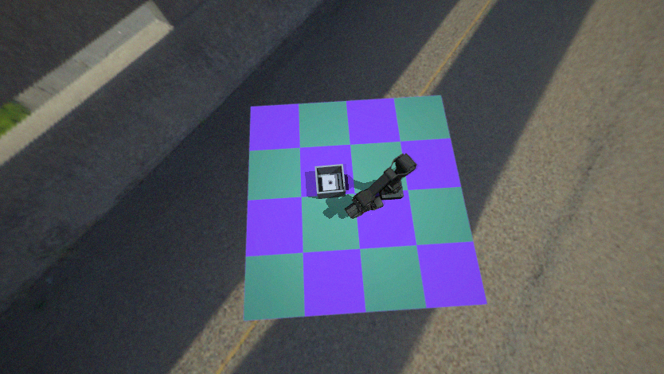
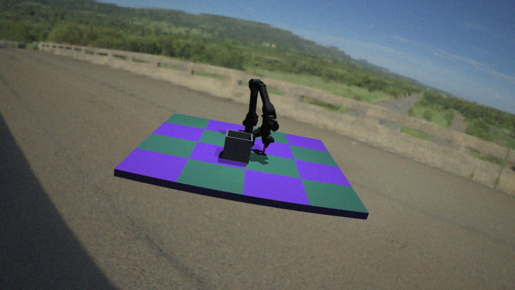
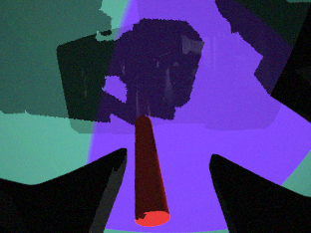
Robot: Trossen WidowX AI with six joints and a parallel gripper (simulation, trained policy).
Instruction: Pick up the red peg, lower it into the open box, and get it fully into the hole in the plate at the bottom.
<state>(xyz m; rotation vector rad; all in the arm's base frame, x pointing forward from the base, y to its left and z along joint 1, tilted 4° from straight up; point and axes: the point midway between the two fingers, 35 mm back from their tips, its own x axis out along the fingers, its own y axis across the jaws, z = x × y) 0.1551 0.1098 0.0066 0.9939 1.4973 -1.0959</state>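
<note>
Right now the red peg is 20 mm ahead of my gripper tip. Round my gripper tip: plate (190 mm to the right, 190 mm ahead, 10 mm above).
</note>
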